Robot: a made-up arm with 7 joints.
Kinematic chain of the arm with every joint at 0, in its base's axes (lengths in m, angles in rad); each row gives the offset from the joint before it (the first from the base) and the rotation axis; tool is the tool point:
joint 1: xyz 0 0 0.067 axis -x
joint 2: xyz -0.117 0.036 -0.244 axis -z
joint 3: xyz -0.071 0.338 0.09 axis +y
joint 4: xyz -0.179 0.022 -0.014 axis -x
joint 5: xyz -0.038 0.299 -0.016 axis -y
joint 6: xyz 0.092 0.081 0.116 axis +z
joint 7: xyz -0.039 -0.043 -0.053 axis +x
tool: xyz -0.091 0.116 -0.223
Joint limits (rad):
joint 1: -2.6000..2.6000
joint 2: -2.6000..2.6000
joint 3: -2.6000..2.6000
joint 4: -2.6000..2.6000
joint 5: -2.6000..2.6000
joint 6: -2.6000..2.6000
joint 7: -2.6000..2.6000
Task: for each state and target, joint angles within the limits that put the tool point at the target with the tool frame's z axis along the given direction. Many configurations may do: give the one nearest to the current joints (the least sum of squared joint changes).
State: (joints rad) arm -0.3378 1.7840 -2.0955 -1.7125 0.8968 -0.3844 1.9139
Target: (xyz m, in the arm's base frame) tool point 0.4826 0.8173 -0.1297 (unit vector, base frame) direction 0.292 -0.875 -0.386
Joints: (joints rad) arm -0.6668 1.6421 -1.7621 -0.9199 1.3334 -0.9961 1.8335
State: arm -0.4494 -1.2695 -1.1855 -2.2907 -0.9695 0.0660 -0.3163
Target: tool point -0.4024 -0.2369 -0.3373 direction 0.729 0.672 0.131
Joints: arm -0.5561 -1.1104 -0.9624 -2.5616 -0.2710 0.2920 0.1797
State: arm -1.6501 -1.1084 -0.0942 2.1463 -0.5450 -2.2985 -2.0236
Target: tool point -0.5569 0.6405 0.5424 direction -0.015 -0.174 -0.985
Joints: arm -1.9465 -0.5323 0.2287 1.7587 -1.0982 -2.1019 -2.5897
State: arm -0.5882 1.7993 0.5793 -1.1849 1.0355 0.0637 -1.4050
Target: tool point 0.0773 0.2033 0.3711 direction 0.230 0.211 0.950
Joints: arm -0.9900 0.8141 0.1178 -0.9852 1.2380 0.7695 -1.2167
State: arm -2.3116 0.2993 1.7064 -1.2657 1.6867 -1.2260 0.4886
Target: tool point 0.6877 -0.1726 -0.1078 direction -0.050 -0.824 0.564
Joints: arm -2.5490 1.0777 1.5793 -0.5953 2.2803 -1.3739 0.8863
